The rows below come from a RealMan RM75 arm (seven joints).
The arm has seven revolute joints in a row. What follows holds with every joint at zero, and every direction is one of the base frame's.
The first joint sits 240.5 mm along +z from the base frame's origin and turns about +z.
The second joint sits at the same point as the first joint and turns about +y.
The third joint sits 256 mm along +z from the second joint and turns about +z.
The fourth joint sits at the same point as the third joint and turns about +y.
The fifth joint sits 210 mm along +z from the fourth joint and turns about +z.
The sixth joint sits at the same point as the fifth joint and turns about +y.
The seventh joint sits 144 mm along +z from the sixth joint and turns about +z.
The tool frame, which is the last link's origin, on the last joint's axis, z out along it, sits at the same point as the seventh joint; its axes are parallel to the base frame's.
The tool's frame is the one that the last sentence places.
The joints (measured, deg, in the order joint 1, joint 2, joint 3, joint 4, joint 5, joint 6, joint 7), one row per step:
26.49, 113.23, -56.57, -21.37, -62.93, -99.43, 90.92
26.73, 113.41, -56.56, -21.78, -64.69, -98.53, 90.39
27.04, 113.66, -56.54, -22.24, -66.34, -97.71, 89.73
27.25, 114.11, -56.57, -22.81, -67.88, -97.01, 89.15
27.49, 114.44, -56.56, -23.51, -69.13, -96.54, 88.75
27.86, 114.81, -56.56, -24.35, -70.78, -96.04, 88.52
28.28, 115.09, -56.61, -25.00, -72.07, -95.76, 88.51
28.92, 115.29, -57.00, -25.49, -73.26, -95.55, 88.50
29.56, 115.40, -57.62, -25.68, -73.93, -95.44, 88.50
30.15, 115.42, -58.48, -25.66, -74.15, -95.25, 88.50
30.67, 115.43, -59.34, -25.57, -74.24, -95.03, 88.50
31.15, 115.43, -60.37, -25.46, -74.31, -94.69, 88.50
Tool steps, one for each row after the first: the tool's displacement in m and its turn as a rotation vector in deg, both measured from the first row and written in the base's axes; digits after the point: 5 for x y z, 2 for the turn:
-0.00071, 0.00123, -0.00464, -0.49, -1.82, 0.27
-0.00221, 0.00262, -0.00924, -0.79, -3.56, 0.77
-0.00422, 0.00319, -0.01462, -1.14, -5.03, 1.35
-0.00674, 0.00415, -0.01803, -1.29, -6.26, 2.12
-0.01008, 0.00533, -0.02221, -1.74, -7.74, 3.11
-0.01352, 0.00646, -0.02547, -2.25, -8.81, 4.06
-0.01796, 0.00784, -0.02926, -3.00, -9.94, 5.31
-0.02213, 0.00896, -0.03267, -3.75, -10.73, 6.44
-0.02566, 0.01002, -0.03576, -4.47, -11.34, 7.32
-0.02863, 0.01087, -0.03870, -5.13, -11.86, 8.03
-0.03122, 0.01151, -0.04210, -5.89, -12.50, 8.66

